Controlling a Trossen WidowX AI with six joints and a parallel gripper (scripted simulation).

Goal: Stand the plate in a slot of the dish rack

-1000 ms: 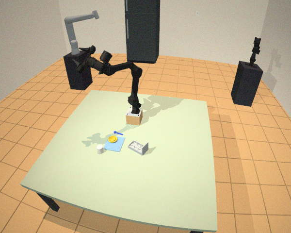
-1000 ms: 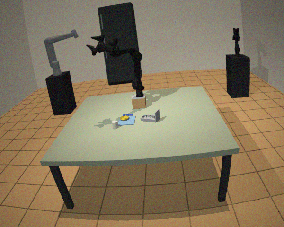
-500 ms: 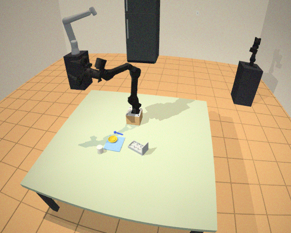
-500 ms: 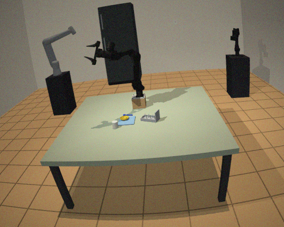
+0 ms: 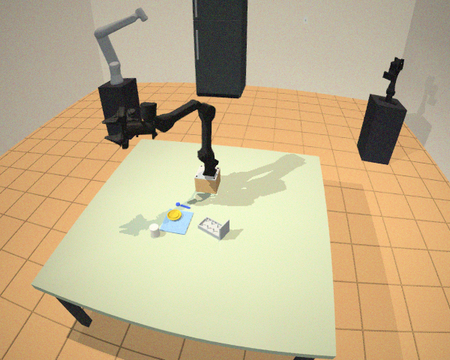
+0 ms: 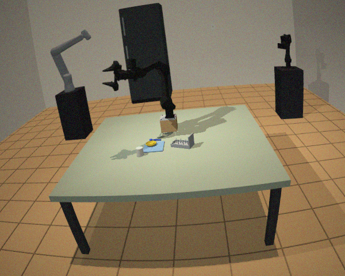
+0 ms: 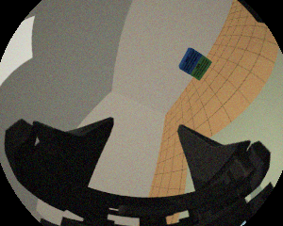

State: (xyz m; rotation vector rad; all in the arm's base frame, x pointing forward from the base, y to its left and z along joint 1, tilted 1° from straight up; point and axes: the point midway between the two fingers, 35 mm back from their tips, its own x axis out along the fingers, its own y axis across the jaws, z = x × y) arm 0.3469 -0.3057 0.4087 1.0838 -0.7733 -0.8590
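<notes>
My gripper tip is 500 mm above the yellow plate, 220 mm to the right of it and 80 mm past it. Also, from my gripper tip: white cup 490 mm below, 170 mm to the left, 50 mm ahead; dish rack 490 mm below, 430 mm to the left, 50 mm behind; blue mat 510 mm below, 240 mm to the left, 60 mm behind.
</notes>
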